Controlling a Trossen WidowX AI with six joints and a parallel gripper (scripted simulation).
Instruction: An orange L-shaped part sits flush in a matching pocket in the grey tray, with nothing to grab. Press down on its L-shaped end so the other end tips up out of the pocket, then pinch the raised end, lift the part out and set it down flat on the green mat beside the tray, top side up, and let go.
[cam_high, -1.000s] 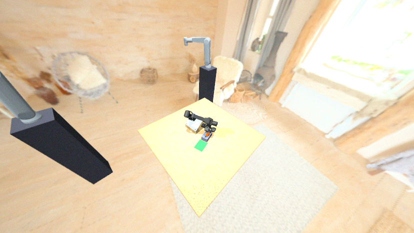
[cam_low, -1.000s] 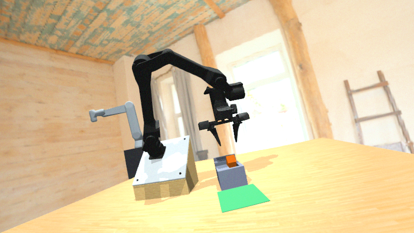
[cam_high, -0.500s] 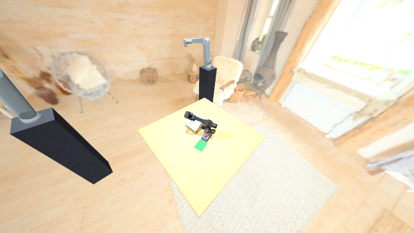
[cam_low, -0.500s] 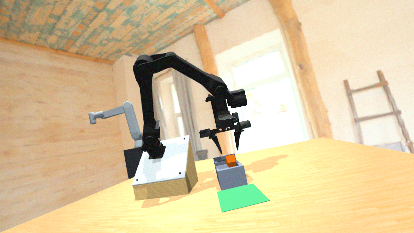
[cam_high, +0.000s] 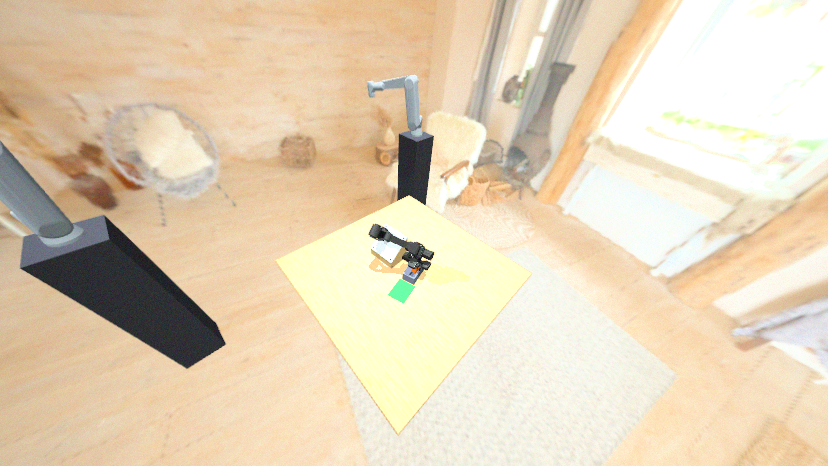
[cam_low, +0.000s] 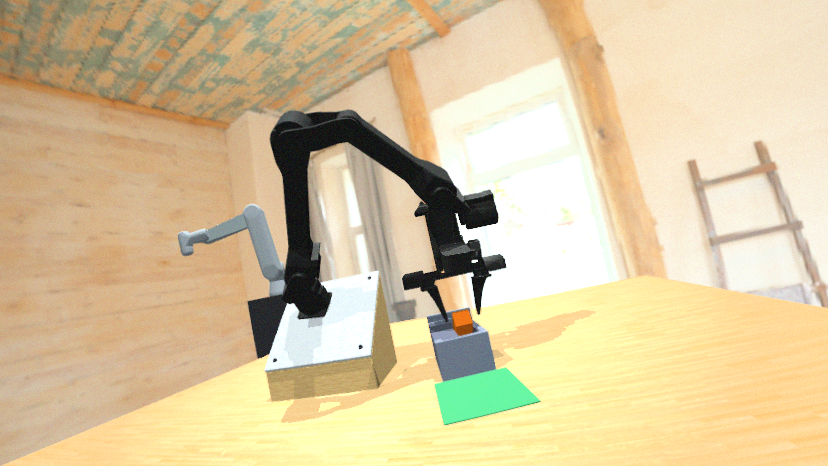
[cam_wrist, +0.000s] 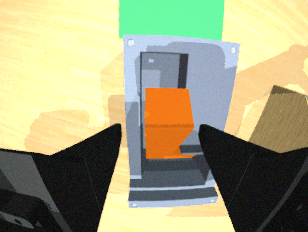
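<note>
Now: the orange L-shaped part 30 mm behind my gripper tip, 30 mm to the left of it and 40 mm below it. From my gripper tip the other things lie so: green mat: 20 mm ahead, 140 mm to the right, 100 mm below.
</note>
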